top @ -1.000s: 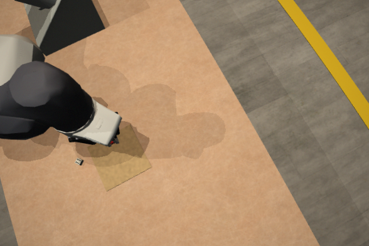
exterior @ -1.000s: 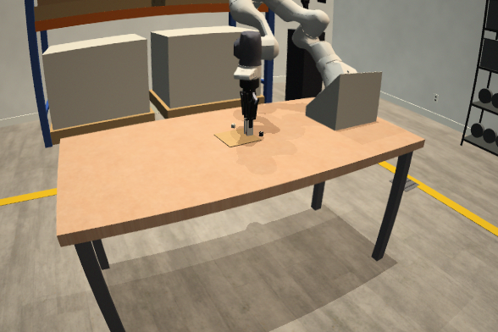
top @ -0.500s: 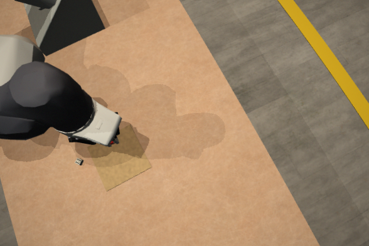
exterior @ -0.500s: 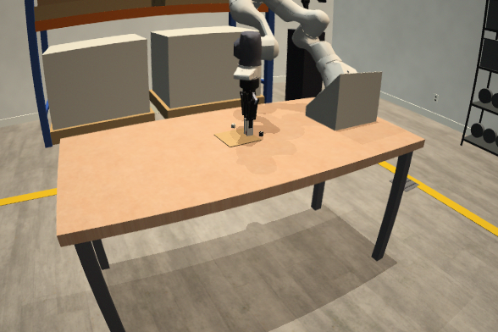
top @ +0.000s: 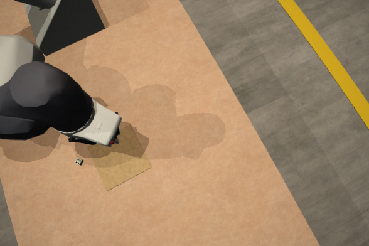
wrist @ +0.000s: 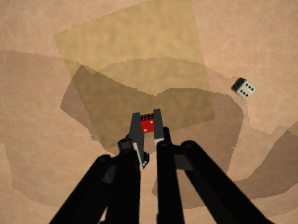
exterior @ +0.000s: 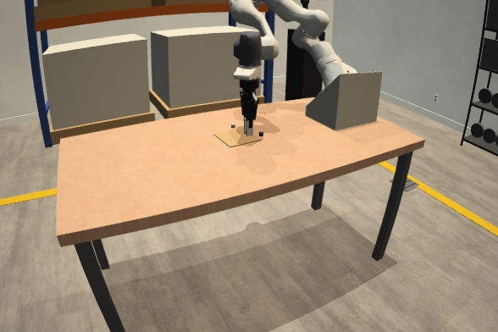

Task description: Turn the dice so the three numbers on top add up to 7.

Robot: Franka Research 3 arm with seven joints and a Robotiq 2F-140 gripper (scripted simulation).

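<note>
Now: the red die 3 cm below my hand. Also, from my hand: black die (5 cm behind, 2 cm to the left, 3 cm below); then tan mat (5 cm ahead, 1 cm to the right, 4 cm below); then white die (1 cm ahead, 11 cm to the right, 3 cm below).
</note>
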